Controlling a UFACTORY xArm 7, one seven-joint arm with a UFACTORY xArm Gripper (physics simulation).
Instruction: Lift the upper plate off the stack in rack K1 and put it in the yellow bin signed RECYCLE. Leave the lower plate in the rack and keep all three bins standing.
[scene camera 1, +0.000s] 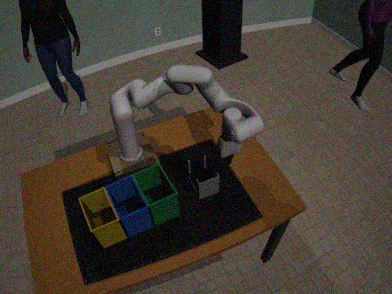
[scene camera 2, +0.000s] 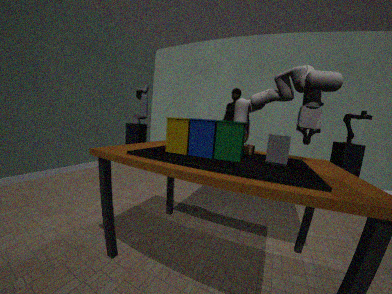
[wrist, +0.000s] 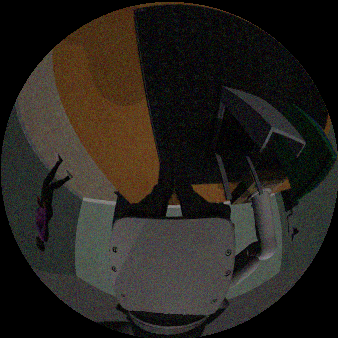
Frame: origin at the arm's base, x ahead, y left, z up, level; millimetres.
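Where they show: gripper, between the fingertips: (scene camera 1: 227, 162) (scene camera 2: 305, 144) (wrist: 173, 159); arm's base, origin of its link: (scene camera 1: 130, 152).
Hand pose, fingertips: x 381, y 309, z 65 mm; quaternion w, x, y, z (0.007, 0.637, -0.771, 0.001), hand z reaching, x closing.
Observation:
Each offset is from my fingertips to the top centre of the thing. Level surfaces: height alone.
My gripper (scene camera 1: 227, 161) (scene camera 2: 307, 141) (wrist: 173, 159) is shut and empty, fingertips together. It hangs above the table, to the right of the grey rack {dz +31, dx -32, dy -122 mm} (scene camera 1: 209, 186) (scene camera 2: 278, 150) (wrist: 262, 119) in both scene views; the rack lies to the right of the fingers in the wrist view. The rack stands upright, with a tall front panel and two thin posts. Its inside is very dark, and I cannot make out either plate. The yellow bin {dz +72, dx -83, dy -608 mm} (scene camera 1: 111, 236) (scene camera 2: 177, 136) stands upright at the left end of the bin row. No sign can be read on it.
The blue bin {dz +72, dx -67, dy -478 mm} (scene camera 1: 139, 223) (scene camera 2: 201, 139) and green bin {dz +72, dx -52, dy -349 mm} (scene camera 1: 167, 212) (scene camera 2: 229, 142) stand upright between the yellow bin and the rack. They stand on the black mat {dz -108 mm} (scene camera 1: 220, 215) (scene camera 2: 300, 175) (wrist: 185, 75) on the wooden table {dz -121 mm} (scene camera 1: 45, 185) (scene camera 2: 350, 197) (wrist: 115, 135). The arm's base is behind the bins.

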